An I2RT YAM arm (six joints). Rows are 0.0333 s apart.
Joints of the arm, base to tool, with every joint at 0 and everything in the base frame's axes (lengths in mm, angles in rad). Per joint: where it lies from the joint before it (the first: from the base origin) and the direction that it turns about. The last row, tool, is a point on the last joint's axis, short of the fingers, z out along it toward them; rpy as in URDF.
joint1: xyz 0 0 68 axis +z
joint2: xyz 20 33.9 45.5 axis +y
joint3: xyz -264 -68.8 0 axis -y
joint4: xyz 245 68.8 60 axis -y
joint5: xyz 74 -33.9 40.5 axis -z
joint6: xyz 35.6 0 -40.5 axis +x
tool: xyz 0 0 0 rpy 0 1.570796 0
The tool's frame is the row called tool.
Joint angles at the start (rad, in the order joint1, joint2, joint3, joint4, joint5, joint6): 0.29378, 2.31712, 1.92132, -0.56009, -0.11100, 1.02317
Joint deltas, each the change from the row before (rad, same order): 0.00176, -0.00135, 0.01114, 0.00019, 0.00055, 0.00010; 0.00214, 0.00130, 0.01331, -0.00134, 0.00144, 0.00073; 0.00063, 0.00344, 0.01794, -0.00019, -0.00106, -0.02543; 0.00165, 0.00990, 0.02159, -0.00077, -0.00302, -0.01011; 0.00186, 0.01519, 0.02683, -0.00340, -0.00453, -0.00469; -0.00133, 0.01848, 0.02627, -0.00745, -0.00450, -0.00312; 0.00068, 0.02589, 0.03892, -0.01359, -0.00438, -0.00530; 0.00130, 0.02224, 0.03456, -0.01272, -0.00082, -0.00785; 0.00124, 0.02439, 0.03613, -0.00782, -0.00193, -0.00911
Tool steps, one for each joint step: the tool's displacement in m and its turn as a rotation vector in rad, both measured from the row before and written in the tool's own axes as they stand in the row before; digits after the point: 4 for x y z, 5 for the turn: -0.0008, 0.0036, -0.0025, -0.01087, -0.00607, -0.00272; -0.0007, 0.0035, -0.0017, -0.00881, -0.00557, -0.00215; -0.0017, 0.0039, -0.0017, -0.01277, -0.00630, -0.02749; -0.0012, 0.0036, 0.0005, -0.01117, -0.00247, -0.01262; -0.0011, 0.0034, 0.0019, -0.00982, 0.00031, -0.00709; -0.0019, 0.0011, 0.0033, -0.00242, 0.00280, -0.00213; -0.0016, 0.0023, 0.0044, -0.00217, 0.00433, -0.00576; -0.0011, 0.0022, 0.0036, -0.00048, 0.00164, -0.00881; -0.0014, 0.0023, 0.0043, -0.00463, 0.00007, -0.01057
